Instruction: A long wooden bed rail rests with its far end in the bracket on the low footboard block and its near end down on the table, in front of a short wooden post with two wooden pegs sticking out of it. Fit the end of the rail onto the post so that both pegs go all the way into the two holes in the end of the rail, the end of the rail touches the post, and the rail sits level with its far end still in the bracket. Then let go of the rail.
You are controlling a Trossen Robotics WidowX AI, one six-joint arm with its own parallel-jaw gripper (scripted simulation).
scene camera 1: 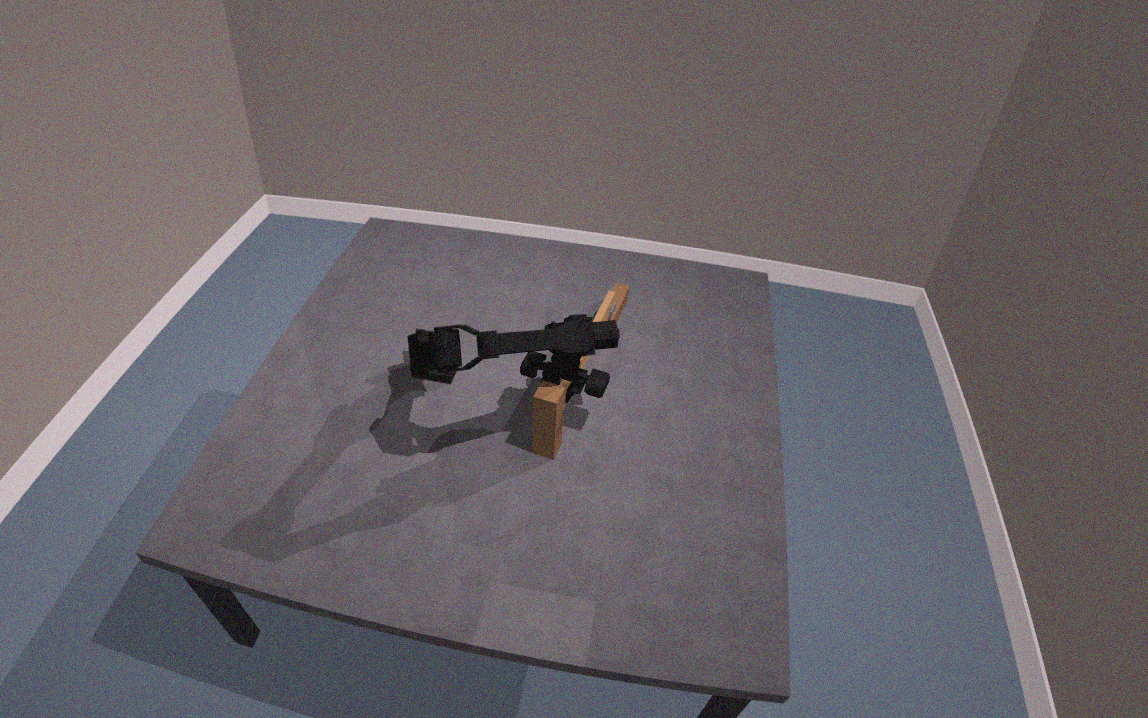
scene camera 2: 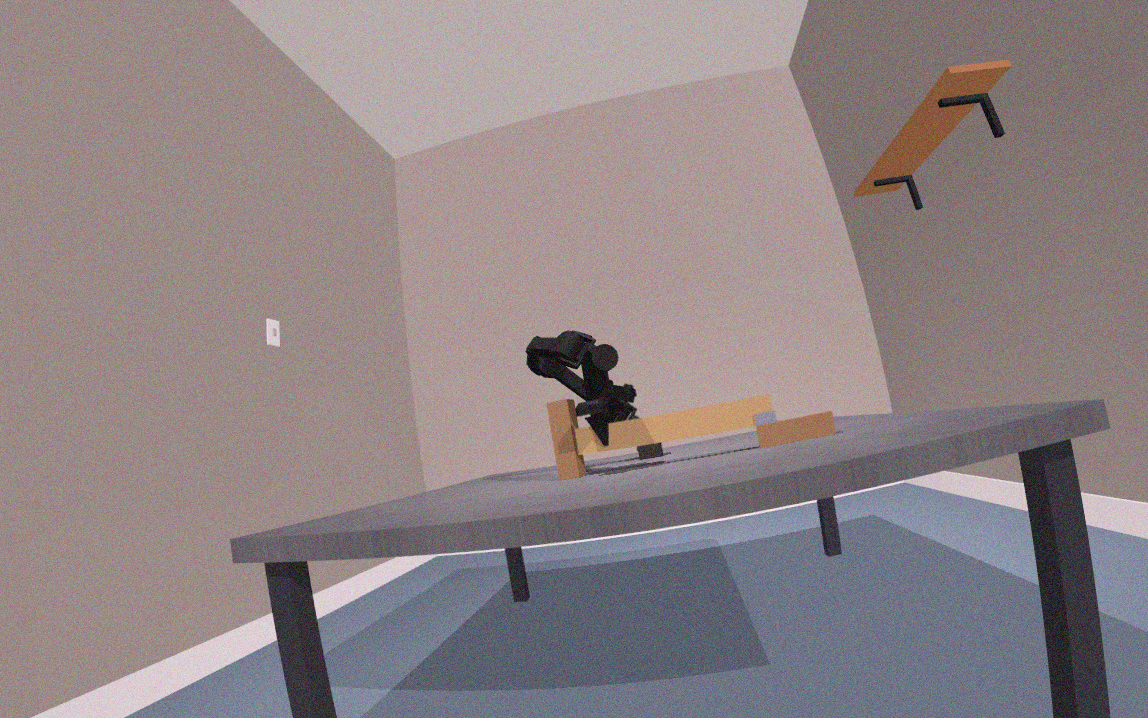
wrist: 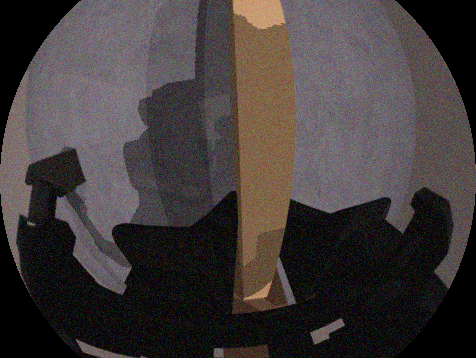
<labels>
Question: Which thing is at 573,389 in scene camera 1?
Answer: The gripper.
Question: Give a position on a long wooden rail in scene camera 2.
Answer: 725,417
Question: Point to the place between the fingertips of the gripper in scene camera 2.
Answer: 607,445
</labels>
